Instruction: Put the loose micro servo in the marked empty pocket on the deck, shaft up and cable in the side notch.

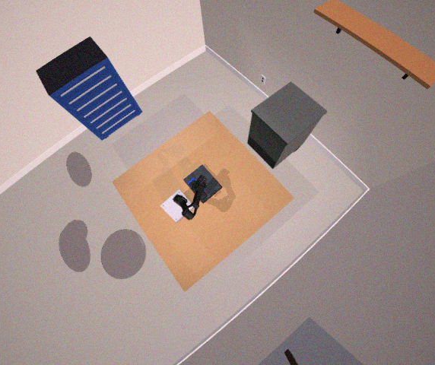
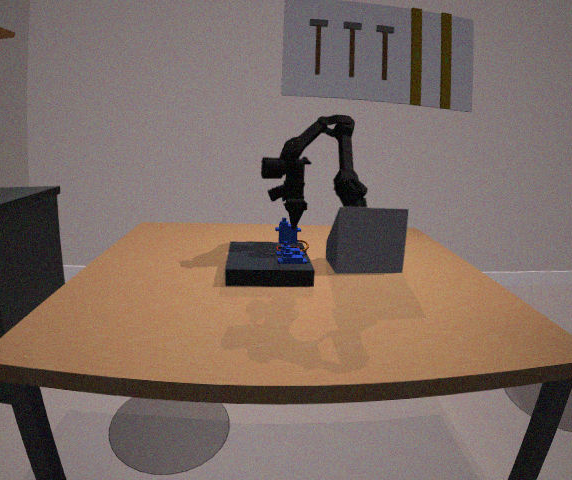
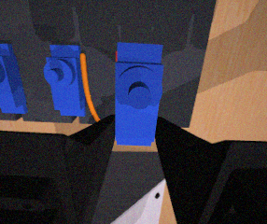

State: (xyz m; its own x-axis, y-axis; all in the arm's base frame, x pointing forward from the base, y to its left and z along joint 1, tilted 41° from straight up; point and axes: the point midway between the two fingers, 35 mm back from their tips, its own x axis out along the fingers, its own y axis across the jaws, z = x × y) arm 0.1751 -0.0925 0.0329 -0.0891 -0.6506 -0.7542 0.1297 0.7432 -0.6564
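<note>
Right now the dark robot deck is 13 cm ahead of my gripper tip, 9 cm below it and 6 cm to the left of it.
</note>
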